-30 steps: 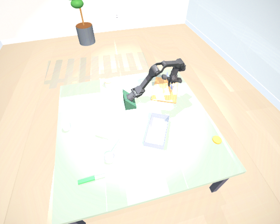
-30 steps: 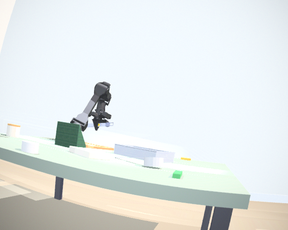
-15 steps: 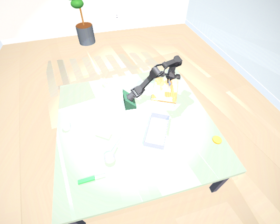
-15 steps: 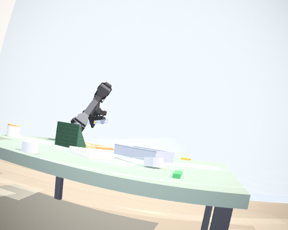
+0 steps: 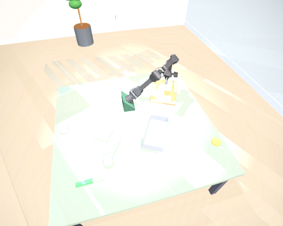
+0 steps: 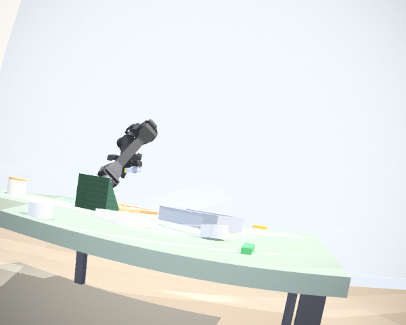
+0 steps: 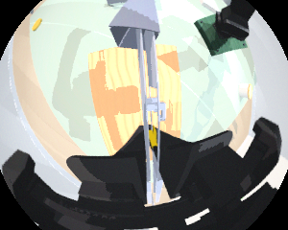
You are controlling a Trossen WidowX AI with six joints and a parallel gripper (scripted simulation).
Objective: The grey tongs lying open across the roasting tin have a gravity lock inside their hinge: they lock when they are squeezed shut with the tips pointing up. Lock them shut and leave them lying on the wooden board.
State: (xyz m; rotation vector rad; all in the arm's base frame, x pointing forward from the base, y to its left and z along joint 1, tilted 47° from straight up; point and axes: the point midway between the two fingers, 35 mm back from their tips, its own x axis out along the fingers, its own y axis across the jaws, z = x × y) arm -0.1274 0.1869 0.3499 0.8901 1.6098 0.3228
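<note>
The wooden board is 20 mm behind my gripper tip and 140 mm below it. From my gripper tip the other things lie so: roasting tin (480 mm ahead, 200 mm to the right, 120 mm below); yellow disc (640 mm ahead, 250 mm to the left, 140 mm below); pale flat block (380 mm ahead, 600 mm to the right, 130 mm below).
</note>
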